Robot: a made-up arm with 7 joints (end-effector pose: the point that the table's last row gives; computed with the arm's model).
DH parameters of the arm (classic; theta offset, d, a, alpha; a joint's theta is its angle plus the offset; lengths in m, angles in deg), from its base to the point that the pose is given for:
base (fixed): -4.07 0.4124 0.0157 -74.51
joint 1: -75.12 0.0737 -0.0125 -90
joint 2: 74 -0.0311 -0.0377 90
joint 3: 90 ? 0.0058 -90
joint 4: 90 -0.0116 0.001 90
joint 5: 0 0.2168 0.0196 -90
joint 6: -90 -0.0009 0.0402 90
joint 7: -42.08 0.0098 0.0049 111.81
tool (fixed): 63.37 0.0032 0 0
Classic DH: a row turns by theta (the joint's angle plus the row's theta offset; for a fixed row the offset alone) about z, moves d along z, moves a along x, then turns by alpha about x.
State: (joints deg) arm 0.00 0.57 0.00 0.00 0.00 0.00 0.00
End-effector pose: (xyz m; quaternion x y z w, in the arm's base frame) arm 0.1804 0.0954 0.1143 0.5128 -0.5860 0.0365 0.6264
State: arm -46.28 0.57 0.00 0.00 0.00 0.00 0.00
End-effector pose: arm 0.3557 0.0263 0.3180 0.3794 -0.8283 0.1773 0.3723
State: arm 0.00 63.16 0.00 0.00 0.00 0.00 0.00
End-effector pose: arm 0.2195 0.3110 0.2675 0.6781 -0.5851 -0.3442 0.2818
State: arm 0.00 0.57 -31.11 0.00 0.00 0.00 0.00
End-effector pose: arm 0.1342 -0.0386 0.1247 0.3003 -0.6936 -0.0900 0.6485
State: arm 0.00 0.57 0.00 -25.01 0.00 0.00 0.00
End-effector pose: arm 0.1891 0.0943 0.2261 0.4911 -0.7087 0.1457 0.4850
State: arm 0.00 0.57 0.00 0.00 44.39 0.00 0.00
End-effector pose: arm 0.1801 0.1049 0.1131 0.6493 -0.6039 -0.2392 0.3957
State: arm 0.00 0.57 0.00 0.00 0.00 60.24 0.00
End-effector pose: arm 0.1571 0.0958 0.0783 0.4656 -0.1901 -0.2235 0.8350
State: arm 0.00 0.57 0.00 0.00 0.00 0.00 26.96
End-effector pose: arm 0.1826 0.0968 0.1137 0.6670 -0.4576 0.1444 0.5699
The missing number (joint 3, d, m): -0.2446
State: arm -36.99 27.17 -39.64 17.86 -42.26 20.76 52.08
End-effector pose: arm 0.2928 0.0554 0.1249 0.6851 -0.4218 -0.0626 0.5906
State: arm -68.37 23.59 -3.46 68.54 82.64 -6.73 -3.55
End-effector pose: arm 0.4615 0.1905 0.2211 0.6618 -0.4882 -0.5686 0.0159
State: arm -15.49 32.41 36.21 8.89 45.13 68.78 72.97
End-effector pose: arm 0.1908 0.4047 0.2525 -0.9213 -0.3625 0.0229 0.1390
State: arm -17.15 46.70 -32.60 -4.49 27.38 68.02 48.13
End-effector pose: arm 0.2291 0.1982 0.1707 -0.9227 0.2283 0.3094 0.0294
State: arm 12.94 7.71 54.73 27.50 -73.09 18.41 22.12
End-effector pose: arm -0.0305 0.3349 0.0654 0.4554 0.1393 0.6285 0.6149
